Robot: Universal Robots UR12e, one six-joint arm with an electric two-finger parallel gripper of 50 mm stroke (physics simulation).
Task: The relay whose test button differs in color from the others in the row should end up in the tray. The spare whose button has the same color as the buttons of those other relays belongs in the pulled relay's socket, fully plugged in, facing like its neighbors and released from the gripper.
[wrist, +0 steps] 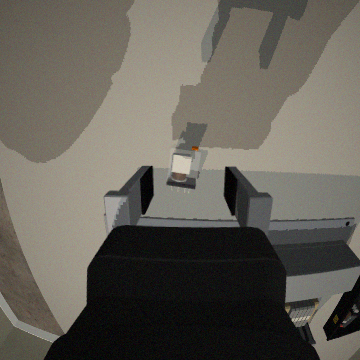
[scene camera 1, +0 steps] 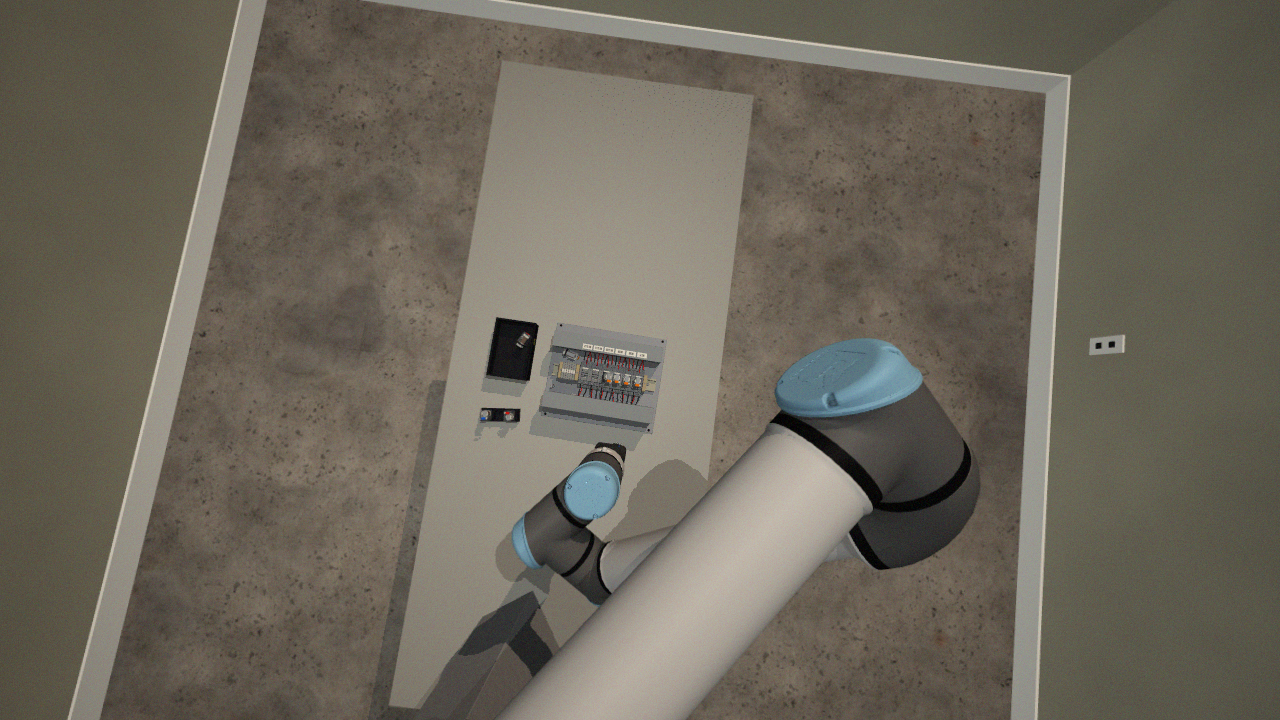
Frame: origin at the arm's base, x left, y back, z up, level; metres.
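Where they show: gripper, between the fingertips: [wrist: 188, 180].
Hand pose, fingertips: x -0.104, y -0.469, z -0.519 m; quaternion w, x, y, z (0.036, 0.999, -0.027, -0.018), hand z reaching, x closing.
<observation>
Each offset is from my fingertips to the centre of the thing. "spot": to the spot under its first point.
A relay with a clear housing, white label and orange button @(dx -0.008, dy -0.009, dz -0.062 m) [wrist: 181, 165] lies on the table, its pins toward the panel in the wrist view. My gripper [wrist: 188, 180] is open and empty above it, fingers on either side and not touching it; the arm hides this relay in the scene view. The panel [scene camera 1: 597, 410] [wrist: 315, 280] holds a row of relays @(dx -0.020, dy -0.204, dz -0.025 m) [scene camera 1: 622, 379], several with orange buttons. Left of these are grey positions, too small to read. A relay @(dx +0.282, dy -0.292, dz -0.056 m) [scene camera 1: 523, 339] lies in the black tray @(dx +0.309, dy -0.262, dz -0.055 m) [scene camera 1: 505, 365]; its button color cannot be told.
A small black holder @(dx +0.326, dy -0.076, dz -0.061 m) [scene camera 1: 497, 415] left of the panel carries a blue-topped part @(dx +0.358, dy -0.074, dz -0.046 m) [scene camera 1: 486, 414] and a red-topped part @(dx +0.294, dy -0.078, dz -0.046 m) [scene camera 1: 509, 415]. A black object with a yellow mark @(spot: dx +0.251, dy -0.285, dz -0.051 m) [wrist: 336, 318] shows at the wrist view's lower right. The arm reaches across the table's near part.
</observation>
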